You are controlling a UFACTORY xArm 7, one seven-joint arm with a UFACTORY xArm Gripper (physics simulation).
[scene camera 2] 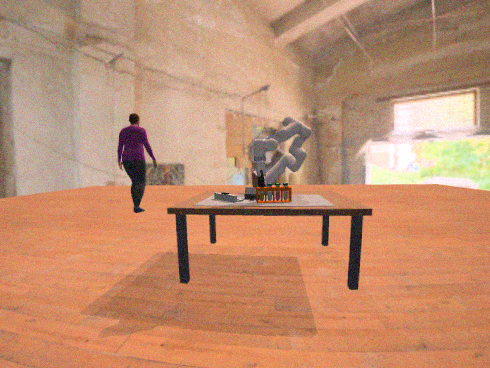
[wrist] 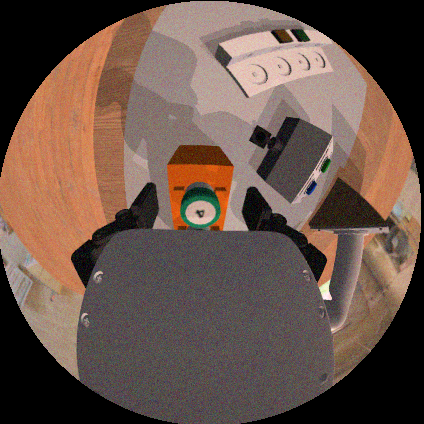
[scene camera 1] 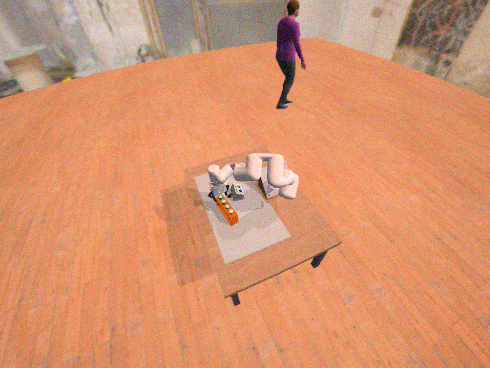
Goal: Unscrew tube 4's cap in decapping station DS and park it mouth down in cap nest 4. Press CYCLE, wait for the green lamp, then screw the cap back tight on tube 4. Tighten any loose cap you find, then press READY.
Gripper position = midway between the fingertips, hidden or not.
Observation:
I see my gripper point(wrist: 200, 196) and a grey mat point(scene camera 2: 297, 200).
The grey mat also shows in the wrist view point(wrist: 180, 94).

